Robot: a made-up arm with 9 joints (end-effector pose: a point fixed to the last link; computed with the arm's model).
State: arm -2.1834 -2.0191 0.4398 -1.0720 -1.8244 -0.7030 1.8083 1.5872 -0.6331
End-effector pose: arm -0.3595 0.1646 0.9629 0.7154 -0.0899 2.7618
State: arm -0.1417 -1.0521 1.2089 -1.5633 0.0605 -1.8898 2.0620 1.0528 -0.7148
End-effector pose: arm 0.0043 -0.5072 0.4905 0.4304 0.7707 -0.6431
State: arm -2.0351 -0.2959 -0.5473 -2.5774 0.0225 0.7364 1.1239 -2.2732 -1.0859
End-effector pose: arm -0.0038 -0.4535 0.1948 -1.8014 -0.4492 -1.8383
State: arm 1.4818 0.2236 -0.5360 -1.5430 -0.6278 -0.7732 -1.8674 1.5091 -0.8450
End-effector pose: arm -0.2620 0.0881 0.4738 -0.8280 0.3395 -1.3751
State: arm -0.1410 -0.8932 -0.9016 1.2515 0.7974 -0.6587 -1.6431 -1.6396 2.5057
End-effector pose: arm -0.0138 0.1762 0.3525 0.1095 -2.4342 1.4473
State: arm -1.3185 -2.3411 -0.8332 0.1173 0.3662 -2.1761 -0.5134 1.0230 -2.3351
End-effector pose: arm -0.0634 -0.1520 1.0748 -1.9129 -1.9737 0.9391
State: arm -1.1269 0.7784 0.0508 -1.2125 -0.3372 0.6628 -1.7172 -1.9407 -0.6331
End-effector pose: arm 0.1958 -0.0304 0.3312 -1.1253 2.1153 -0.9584
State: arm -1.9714 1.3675 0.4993 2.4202 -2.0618 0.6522 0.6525 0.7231 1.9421
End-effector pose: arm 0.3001 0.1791 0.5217 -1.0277 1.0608 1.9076
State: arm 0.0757 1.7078 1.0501 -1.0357 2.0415 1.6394 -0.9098 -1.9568 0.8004
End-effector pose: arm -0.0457 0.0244 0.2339 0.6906 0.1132 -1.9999
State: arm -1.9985 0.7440 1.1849 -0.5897 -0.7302 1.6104 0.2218 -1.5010 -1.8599
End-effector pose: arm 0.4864 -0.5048 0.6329 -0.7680 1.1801 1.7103
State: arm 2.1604 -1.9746 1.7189 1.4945 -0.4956 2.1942 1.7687 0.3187 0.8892
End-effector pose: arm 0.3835 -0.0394 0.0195 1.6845 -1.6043 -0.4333
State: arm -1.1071 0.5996 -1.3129 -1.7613 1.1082 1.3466 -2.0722 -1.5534 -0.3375
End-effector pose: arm 0.1902 0.0789 0.0972 -0.1425 -1.3499 0.7551
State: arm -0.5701 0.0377 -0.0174 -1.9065 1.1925 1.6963 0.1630 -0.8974 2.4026
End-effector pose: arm -0.0333 -0.2578 0.2454 -1.4040 -2.2434 1.1863
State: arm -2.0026 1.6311 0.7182 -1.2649 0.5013 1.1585 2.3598 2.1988 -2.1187
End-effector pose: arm 0.0372 -0.3767 0.0179 -0.3420 -0.0200 -1.6494
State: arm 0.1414 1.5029 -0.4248 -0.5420 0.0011 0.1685 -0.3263 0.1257 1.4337
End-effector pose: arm 0.3130 -0.3348 0.4651 -0.4684 1.2283 -1.1480
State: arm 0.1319 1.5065 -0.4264 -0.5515 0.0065 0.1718 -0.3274 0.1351 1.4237
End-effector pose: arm 0.3078 -0.3389 0.4664 -0.4576 1.2178 -1.1433
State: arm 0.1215 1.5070 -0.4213 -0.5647 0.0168 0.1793 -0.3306 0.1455 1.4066
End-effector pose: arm 0.3038 -0.3390 0.4678 -0.4509 1.1946 -1.1277
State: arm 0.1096 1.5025 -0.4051 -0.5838 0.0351 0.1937 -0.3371 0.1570 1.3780
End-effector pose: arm 0.3019 -0.3328 0.4695 -0.4508 1.1506 -1.0948
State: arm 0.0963 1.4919 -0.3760 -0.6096 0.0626 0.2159 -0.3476 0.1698 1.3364
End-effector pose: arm 0.3016 -0.3195 0.4716 -0.4556 1.0819 -1.0427
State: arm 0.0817 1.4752 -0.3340 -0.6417 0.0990 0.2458 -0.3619 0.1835 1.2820
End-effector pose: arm 0.3017 -0.2999 0.4743 -0.4621 0.9875 -0.9732
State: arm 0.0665 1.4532 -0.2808 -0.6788 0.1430 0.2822 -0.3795 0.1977 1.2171
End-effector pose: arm 0.3003 -0.2756 0.4778 -0.4653 0.8694 -0.8913
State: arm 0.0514 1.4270 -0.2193 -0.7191 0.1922 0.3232 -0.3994 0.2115 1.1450
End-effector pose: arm 0.2961 -0.2492 0.4818 -0.4608 0.7330 -0.8036
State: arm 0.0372 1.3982 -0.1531 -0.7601 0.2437 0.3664 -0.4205 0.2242 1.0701
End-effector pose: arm 0.2886 -0.2234 0.4856 -0.4464 0.5858 -0.7174
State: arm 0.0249 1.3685 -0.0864 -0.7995 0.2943 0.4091 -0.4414 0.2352 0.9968
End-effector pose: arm 0.2783 -0.2001 0.4886 -0.4225 0.4375 -0.6388
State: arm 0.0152 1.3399 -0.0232 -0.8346 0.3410 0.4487 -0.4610 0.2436 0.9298
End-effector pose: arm 0.2667 -0.1806 0.4903 -0.3926 0.2979 -0.5723
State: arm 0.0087 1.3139 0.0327 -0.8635 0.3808 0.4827 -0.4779 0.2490 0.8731
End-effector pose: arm 0.2558 -0.1648 0.4907 -0.3611 0.1769 -0.5195
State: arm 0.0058 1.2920 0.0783 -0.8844 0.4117 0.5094 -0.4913 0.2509 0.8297
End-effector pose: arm 0.2470 -0.1524 0.4903 -0.3336 0.0815 -0.4806
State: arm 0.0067 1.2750 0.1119 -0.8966 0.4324 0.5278 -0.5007 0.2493 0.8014
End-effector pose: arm 0.2413 -0.1426 0.4900 -0.3142 0.0162 -0.4539
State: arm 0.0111 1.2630 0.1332 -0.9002 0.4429 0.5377 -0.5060 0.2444 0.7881
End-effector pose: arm 0.2389 -0.1347 0.4903 -0.3049 -0.0189 -0.4371
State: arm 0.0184 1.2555 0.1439 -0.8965 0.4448 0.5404 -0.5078 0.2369 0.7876
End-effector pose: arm 0.2395 -0.1281 0.4914 -0.3056 -0.0281 -0.4278
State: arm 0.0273 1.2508 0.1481 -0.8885 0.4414 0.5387 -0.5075 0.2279 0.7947
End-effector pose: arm 0.2418 -0.1222 0.4929 -0.3126 -0.0219 -0.4231
